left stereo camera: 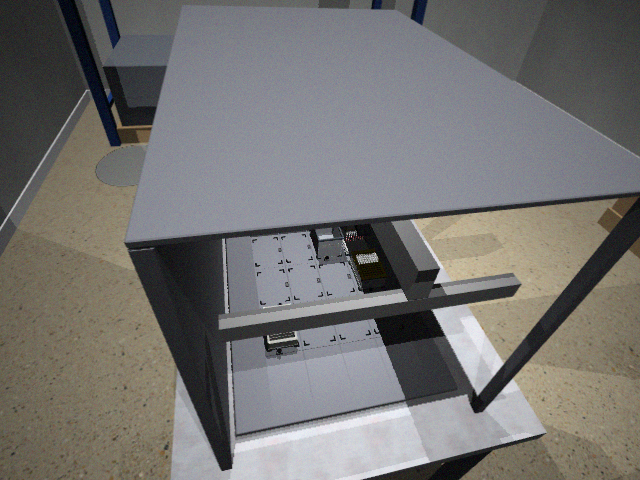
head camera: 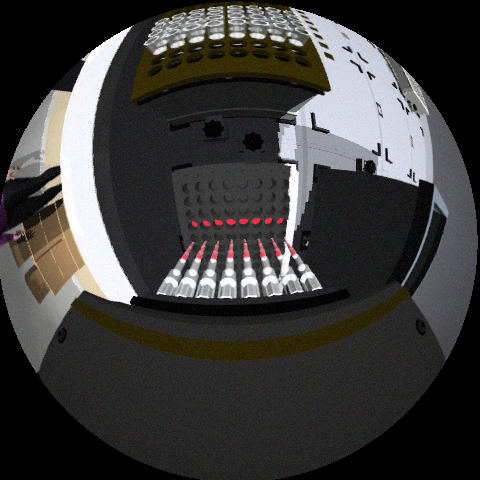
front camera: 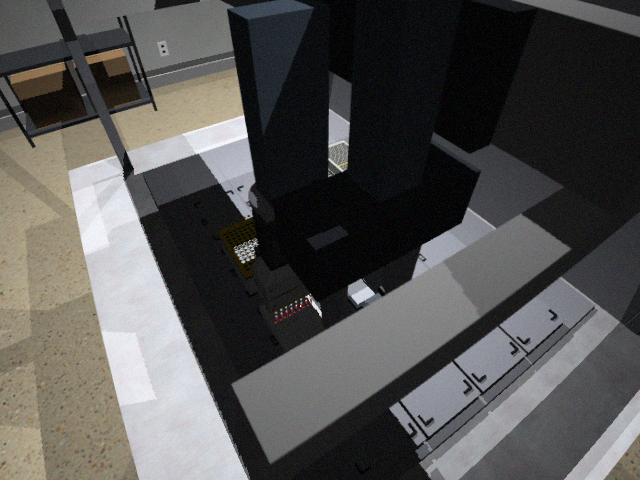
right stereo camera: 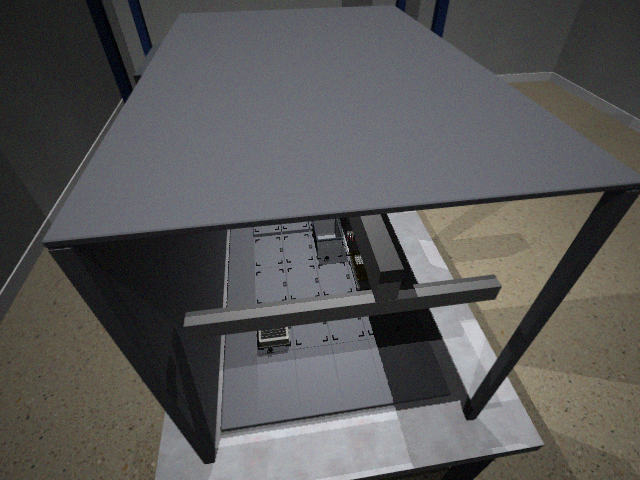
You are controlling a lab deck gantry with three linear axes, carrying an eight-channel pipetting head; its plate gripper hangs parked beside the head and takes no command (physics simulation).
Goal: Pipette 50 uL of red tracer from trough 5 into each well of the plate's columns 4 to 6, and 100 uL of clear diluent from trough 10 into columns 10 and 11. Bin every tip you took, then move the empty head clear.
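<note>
The eight-channel head (head camera: 240, 400) is low over the dark, shadowed plate (head camera: 177, 200) (front camera: 297, 333). It carries eight clear tips (head camera: 249, 272) (front camera: 292, 310) with red liquid in their lower ends. The tip ends are close to the wells beside one column of red wells (head camera: 230, 221); their exact height is unclear. The yellow tip rack (head camera: 320, 82) (front camera: 223, 235) (left stereo camera: 371, 273) holds several rows of tips and has empty holes. The trough reservoir (left stereo camera: 281, 342) (right stereo camera: 273, 342) (head camera: 420, 102) stands far from the head. The parked plate gripper is lost in shadow beneath the carriage in the front view; its opening cannot be told.
The open grey bin (left stereo camera: 330, 252) (right stereo camera: 329, 251) stands beside the plate; its pale floor (front camera: 361, 293) shows below the carriage. A grey beam (front camera: 398, 343) crosses the front view. A frame post (left stereo camera: 558, 304) stands at the enclosure corner. Someone's dark-clad legs (head camera: 32, 192) show outside the deck.
</note>
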